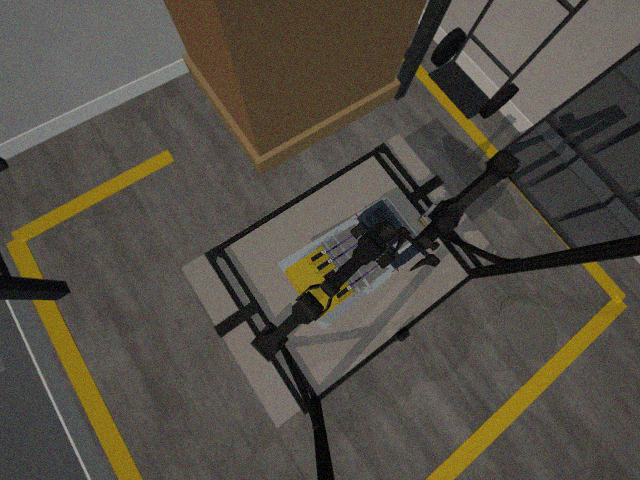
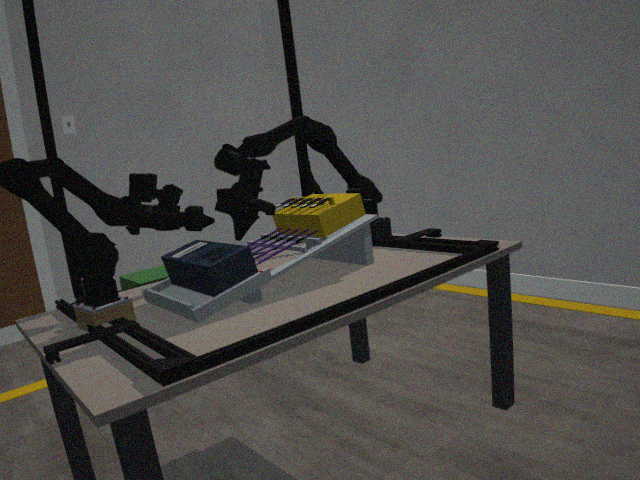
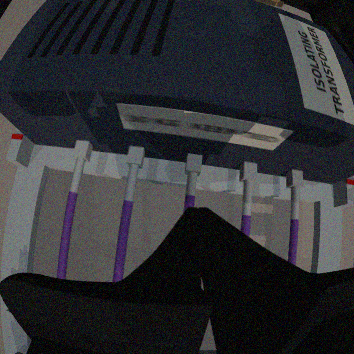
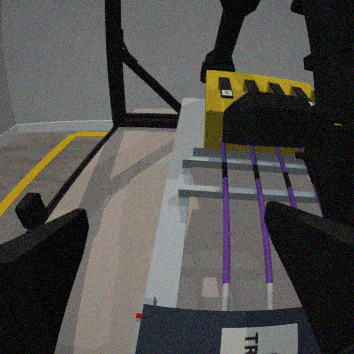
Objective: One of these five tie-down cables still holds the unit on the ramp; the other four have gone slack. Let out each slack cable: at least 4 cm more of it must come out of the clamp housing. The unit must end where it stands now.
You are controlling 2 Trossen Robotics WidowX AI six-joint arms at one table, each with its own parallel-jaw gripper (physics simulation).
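Note:
The dark blue unit (image 1: 377,214) (image 2: 209,267) (image 3: 197,63) (image 4: 182,330), labelled as an isolating transformer, sits at the low end of the grey ramp (image 2: 347,245) (image 4: 165,246). Five purple cables (image 1: 341,246) (image 2: 280,240) (image 3: 67,232) (image 4: 225,228) run up from it to the yellow clamp housing (image 1: 301,273) (image 2: 318,214) (image 4: 214,119). The housing has black levers (image 2: 304,202) (image 4: 225,86) on top. My left gripper (image 1: 367,249) (image 2: 239,233) (image 3: 195,216) is shut and empty. It points down just over the middle cable, near the unit. My right gripper (image 1: 417,254) (image 2: 206,220) (image 4: 177,216) is open and empty, above the unit's low end.
The ramp stands on a table (image 2: 294,305) (image 1: 280,229) edged by a black frame (image 2: 328,314). A green block (image 2: 142,276) lies behind the unit. A large brown box (image 1: 294,71) and a hand cart (image 1: 461,76) stand on the floor beyond the table.

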